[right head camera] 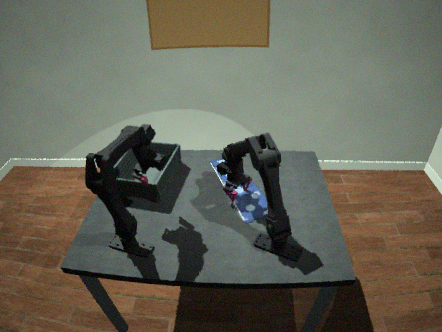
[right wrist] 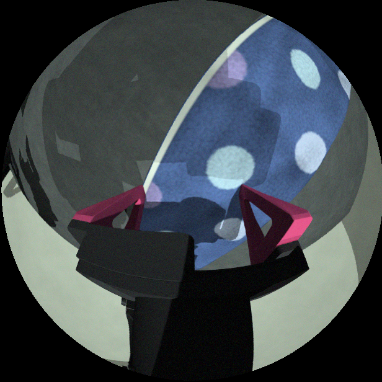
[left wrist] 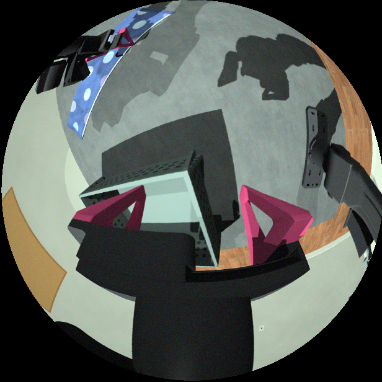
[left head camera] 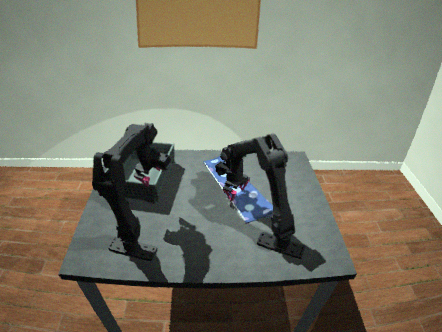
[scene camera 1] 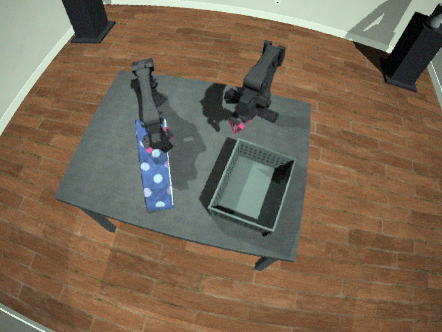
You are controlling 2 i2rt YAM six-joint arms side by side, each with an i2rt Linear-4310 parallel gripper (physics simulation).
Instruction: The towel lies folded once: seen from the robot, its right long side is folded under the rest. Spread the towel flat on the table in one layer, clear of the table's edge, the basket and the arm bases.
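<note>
The blue dotted towel lies as a long narrow strip, with a pale edge along the side nearer the basket. Its folded-under part is hidden. My right gripper is open and empty above the towel, one finger near the pale edge and the other over the strip in the right wrist view. My left gripper is open and empty, away from the towel and near the basket.
A grey-green basket stands at the back left in the head views. The left arm base and right arm base sit near the table's front edge. The right arm hides part of the towel in the head views.
</note>
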